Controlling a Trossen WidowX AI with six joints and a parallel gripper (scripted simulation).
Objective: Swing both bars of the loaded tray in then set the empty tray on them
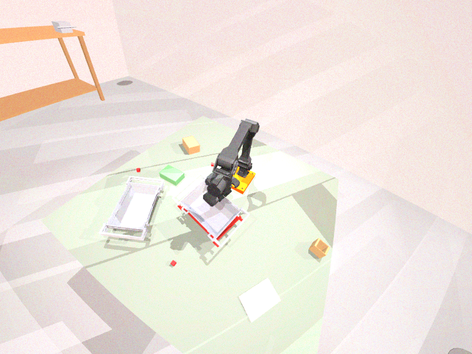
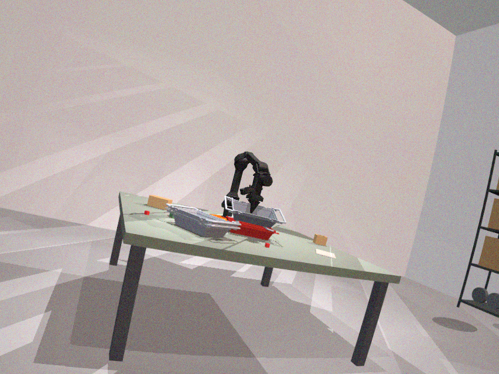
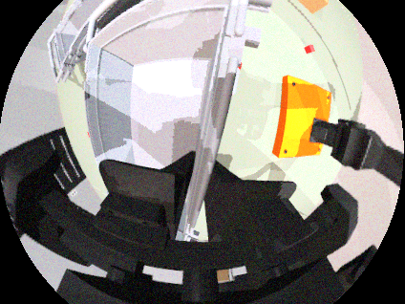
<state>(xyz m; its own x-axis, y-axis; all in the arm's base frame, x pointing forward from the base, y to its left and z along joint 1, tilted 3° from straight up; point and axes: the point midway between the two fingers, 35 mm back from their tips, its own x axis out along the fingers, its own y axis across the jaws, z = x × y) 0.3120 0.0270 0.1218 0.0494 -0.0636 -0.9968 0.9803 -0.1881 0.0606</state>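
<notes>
My gripper tip is 7 cm short of the grey tray, 1 cm to the left of it and 1 cm below it. Round my gripper tip: white sheet 24 cm ahead, 37 cm to the left, 11 cm below; green block 3 cm behind, 35 cm to the right, 9 cm below; red block 3 cm ahead, 1 cm to the right, 10 cm below.
</notes>
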